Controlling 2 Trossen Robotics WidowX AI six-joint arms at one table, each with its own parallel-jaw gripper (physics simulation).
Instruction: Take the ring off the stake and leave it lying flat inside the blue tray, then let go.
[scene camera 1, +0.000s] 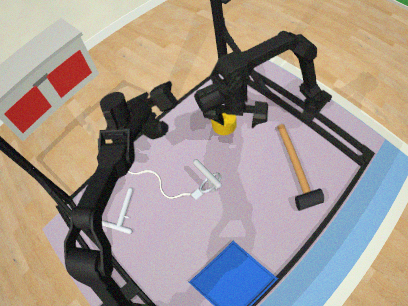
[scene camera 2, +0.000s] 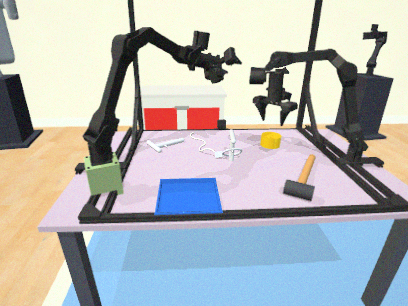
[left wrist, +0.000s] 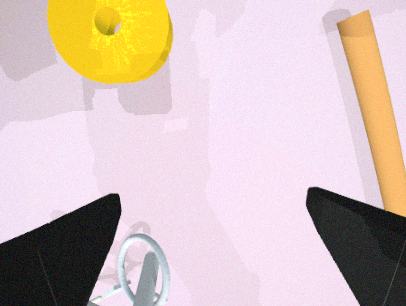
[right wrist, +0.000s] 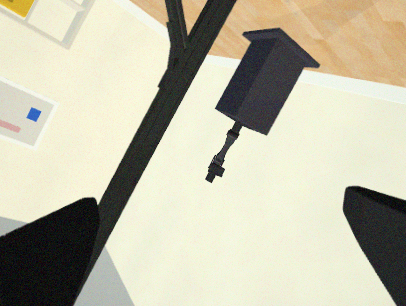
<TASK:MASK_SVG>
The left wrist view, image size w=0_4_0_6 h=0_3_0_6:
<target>my left gripper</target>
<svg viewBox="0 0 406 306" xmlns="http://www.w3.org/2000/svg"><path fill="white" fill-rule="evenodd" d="M119 194L107 194L49 223L0 243L0 306L87 306L116 235L122 213ZM309 187L307 190L306 208L320 238L359 305L406 306L406 217L320 187Z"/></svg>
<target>yellow cylinder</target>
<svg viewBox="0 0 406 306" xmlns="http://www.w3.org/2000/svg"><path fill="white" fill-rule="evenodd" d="M48 0L48 26L56 50L70 67L90 80L106 84L138 82L155 74L169 56L173 42L173 26L165 0ZM121 23L119 31L116 34L114 34L116 26L119 23Z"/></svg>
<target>hammer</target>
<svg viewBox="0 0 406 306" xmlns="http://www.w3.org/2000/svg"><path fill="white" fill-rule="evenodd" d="M368 9L336 24L361 110L384 210L406 217L406 171L387 80Z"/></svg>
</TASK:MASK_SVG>
